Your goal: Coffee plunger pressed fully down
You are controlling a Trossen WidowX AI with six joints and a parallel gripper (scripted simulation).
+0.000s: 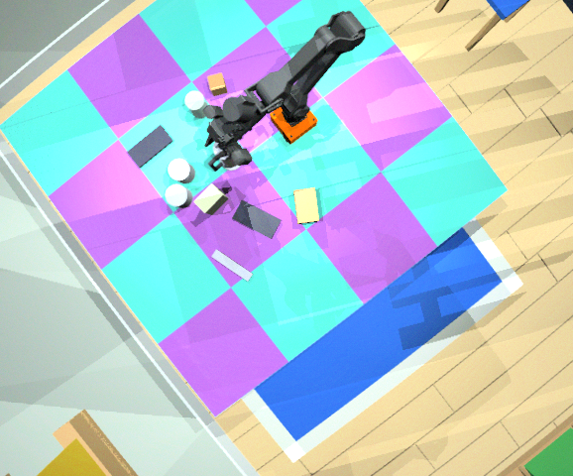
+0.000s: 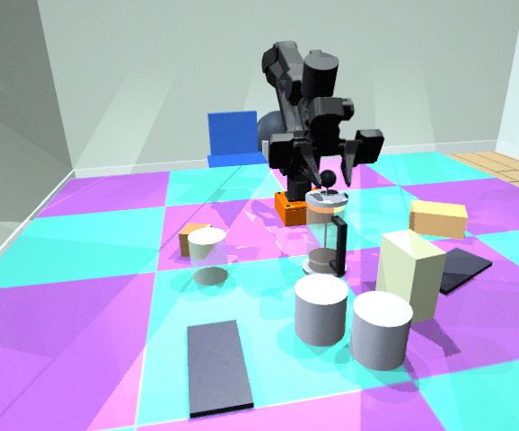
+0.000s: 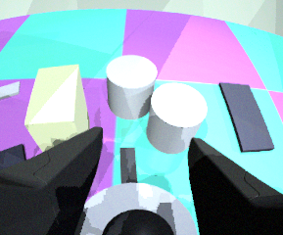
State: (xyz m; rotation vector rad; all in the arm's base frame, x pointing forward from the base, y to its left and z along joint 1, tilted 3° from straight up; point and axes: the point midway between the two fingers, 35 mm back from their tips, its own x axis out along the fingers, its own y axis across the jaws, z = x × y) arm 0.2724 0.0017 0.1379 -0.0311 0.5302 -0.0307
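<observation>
Now: the glass coffee press 3 cm behind my gripper tip and 9 cm below it. The rest, counted from my gripper tip: cream block (8 cm ahead, 9 cm to the left, 12 cm below).
</observation>
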